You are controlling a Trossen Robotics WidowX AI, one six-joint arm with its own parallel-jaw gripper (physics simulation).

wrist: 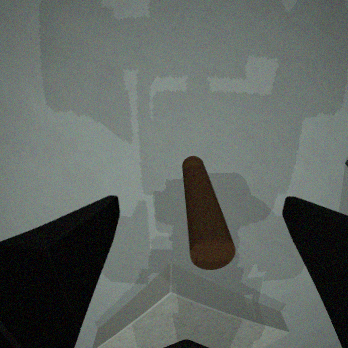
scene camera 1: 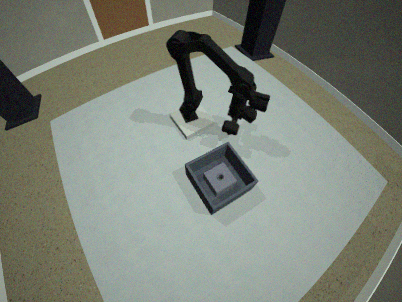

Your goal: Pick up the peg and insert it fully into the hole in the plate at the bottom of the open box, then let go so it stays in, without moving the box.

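Frame: origin at the arm's base, x ahead, y left, z up, level; millimetres.
Where they show: gripper, fingertip midpoint: point(wrist: 203, 205); arm's base, origin of the base link: point(scene camera 1: 189, 116).
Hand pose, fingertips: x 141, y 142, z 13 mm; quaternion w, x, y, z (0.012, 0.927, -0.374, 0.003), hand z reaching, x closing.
Observation:
Each offset is from my fingertips to the top centre of the thing. "pt": to the spot under its first point. Level surfaces: height alone.
The brown peg @(dx +2, dy +5, dz +38 mm) point(wrist: 205, 215) stands upright on the pale mat in the wrist view, its near end toward the camera. It does not show in the scene view, where the gripper covers that spot. My gripper point(scene camera 1: 231, 128) point(wrist: 203, 205) is open, low over the mat behind the box. Its fingers stand to the left and right of the peg with a clear gap on each side, touching neither. The open grey box @(pt dx +220, dy -250, dz -8 mm) point(scene camera 1: 199, 194) stands in front of the arm. The light plate @(dx +196, dy -156, dz +19 mm) point(scene camera 1: 227, 183) lies on its floor, with an empty dark hole point(scene camera 1: 220, 177) in the middle.
The arm's pale square base plate point(scene camera 1: 186, 134) point(wrist: 195, 320) lies behind and left of the box. The pale mat @(dz -42 mm) point(scene camera 1: 135, 210) spreads around the box and base. Dark pillars point(scene camera 1: 260, 30) point(scene camera 1: 17, 102) stand beyond the mat. Arm shadows fall across the mat.

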